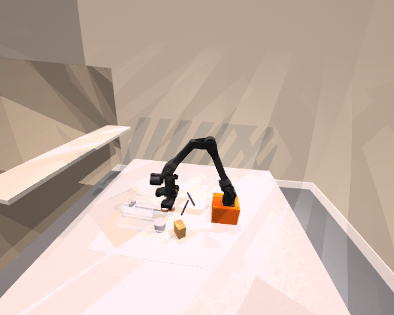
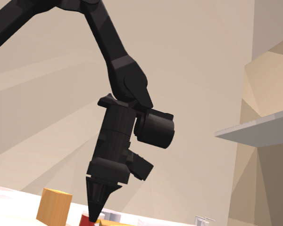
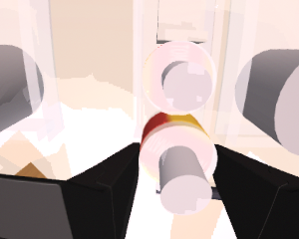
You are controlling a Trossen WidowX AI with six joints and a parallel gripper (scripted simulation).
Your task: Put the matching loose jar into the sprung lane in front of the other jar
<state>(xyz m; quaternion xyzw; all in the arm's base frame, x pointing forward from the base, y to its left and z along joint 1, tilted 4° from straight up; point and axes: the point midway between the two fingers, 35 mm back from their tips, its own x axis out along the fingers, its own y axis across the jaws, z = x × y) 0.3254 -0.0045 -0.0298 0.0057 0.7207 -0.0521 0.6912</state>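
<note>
Right now the clear pusher lane is 17 cm ahead of my gripper tip, 3 cm below it and 1 cm to the left of it. Also, from my gripper tip: red dot (23 cm ahead, 2 cm to the left, 2 cm above); shelf (52 cm ahead, 32 cm above, 4 cm to the right).
</note>
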